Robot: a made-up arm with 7 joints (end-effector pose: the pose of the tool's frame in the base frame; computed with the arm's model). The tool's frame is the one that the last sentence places. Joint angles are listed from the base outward.
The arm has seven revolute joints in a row. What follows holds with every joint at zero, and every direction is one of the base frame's. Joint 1 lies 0.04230 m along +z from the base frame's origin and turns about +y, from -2.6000 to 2.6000 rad. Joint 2 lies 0.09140 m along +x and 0.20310 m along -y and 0.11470 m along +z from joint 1 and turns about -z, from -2.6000 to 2.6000 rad. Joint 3 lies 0.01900 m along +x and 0.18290 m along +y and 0.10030 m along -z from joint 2 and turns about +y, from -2.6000 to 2.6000 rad. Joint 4 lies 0.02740 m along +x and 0.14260 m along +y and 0.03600 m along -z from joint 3 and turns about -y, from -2.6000 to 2.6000 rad. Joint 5 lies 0.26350 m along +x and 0.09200 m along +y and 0.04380 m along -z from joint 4 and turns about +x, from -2.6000 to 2.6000 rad. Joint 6 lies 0.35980 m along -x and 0.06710 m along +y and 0.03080 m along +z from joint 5 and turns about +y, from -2.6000 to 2.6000 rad. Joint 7 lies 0.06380 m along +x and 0.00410 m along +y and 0.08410 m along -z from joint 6 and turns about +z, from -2.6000 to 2.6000 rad. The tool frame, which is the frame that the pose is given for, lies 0.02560 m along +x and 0.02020 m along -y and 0.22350 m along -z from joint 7; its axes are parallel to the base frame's.
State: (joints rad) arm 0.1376 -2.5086 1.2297 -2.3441 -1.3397 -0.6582 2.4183
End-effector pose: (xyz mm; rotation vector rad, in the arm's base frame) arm 3.4 -451.4 245.9 -0.6443 -1.8824 0.9294
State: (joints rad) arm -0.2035 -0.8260 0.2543 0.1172 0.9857 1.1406 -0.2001
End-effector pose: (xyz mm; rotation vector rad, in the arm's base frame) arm -526.8 -35.5 -149.6 0.1330 1.3464 0.9986
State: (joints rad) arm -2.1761 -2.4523 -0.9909 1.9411 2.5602 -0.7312 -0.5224
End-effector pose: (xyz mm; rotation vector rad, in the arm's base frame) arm 102.9 -637.1 -22.7 -0.7209 2.6387 1.4729
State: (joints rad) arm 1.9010 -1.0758 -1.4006 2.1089 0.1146 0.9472 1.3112
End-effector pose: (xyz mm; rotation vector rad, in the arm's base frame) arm 442.5 262.8 168.5 0.3077 -1.0673 0.6067
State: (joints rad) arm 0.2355 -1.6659 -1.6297 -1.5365 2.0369 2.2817 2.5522
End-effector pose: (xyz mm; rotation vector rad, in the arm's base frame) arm -84.1 -526.8 33.6 -0.9782 -0.4002 0.5390
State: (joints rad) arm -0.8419 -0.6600 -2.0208 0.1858 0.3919 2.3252 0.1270
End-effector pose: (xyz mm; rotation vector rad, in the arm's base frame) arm 229.5 209.3 -204.8 -0.7202 -0.7014 0.8922
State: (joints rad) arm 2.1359 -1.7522 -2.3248 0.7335 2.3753 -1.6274 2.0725
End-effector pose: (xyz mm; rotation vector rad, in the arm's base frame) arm 184.0 -422.4 84.8 -0.2413 -1.7992 -2.3261
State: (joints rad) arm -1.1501 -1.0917 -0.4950 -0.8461 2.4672 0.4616 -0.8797
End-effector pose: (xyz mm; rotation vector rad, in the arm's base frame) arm -389.4 20.5 -245.0 0.6633 1.2365 0.6514
